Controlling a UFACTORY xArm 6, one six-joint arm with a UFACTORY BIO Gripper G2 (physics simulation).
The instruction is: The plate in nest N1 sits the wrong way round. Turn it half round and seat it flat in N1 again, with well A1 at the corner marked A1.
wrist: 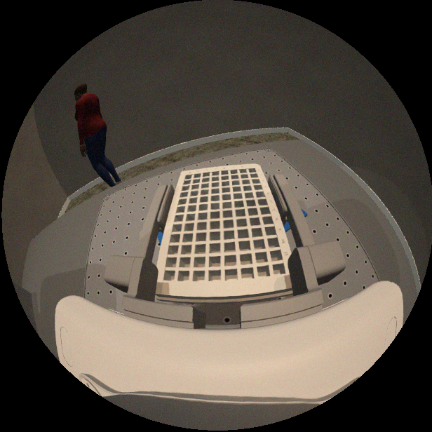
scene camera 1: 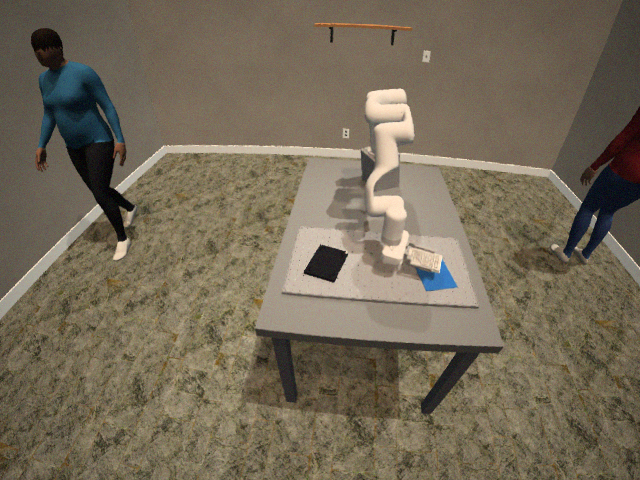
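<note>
Visible to me: a black nest (scene camera 1: pixel 323 263) and a cream well plate (wrist: pixel 224 242). I also see my gripper (scene camera 1: pixel 433 261), (wrist: pixel 220 184).
</note>
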